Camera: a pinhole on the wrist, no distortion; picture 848 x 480 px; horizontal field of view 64.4 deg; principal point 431.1 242.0 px. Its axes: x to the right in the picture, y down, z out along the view. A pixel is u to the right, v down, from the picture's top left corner.
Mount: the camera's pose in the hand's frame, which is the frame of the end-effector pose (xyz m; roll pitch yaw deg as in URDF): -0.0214 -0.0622 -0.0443 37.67 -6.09 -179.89
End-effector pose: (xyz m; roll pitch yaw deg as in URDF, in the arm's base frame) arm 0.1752 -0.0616 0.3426 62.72 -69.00 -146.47
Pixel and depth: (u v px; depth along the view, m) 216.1 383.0 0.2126
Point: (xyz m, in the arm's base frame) 0.1670 0.0673 0.4387
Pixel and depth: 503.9 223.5 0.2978
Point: 0.2779 0.1381 0.3864
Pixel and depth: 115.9 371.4 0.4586
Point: 0.1987 0.2426 0.6673
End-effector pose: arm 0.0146 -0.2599 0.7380 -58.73 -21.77 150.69
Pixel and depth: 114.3 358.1 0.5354
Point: -0.4157 -0.5313 0.8848
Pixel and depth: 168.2 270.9 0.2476
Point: -0.1428 -0.3636 0.7801
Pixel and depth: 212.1 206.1 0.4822
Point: -0.3356 -0.5110 0.7471
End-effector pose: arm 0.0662 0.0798 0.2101 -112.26 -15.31 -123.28
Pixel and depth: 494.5 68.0 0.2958
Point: 0.1054 0.0186 -0.0106
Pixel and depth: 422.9 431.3 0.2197
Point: 0.1731 -0.0211 0.1297
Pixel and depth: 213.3 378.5 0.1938
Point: 0.1134 -0.0424 0.1574
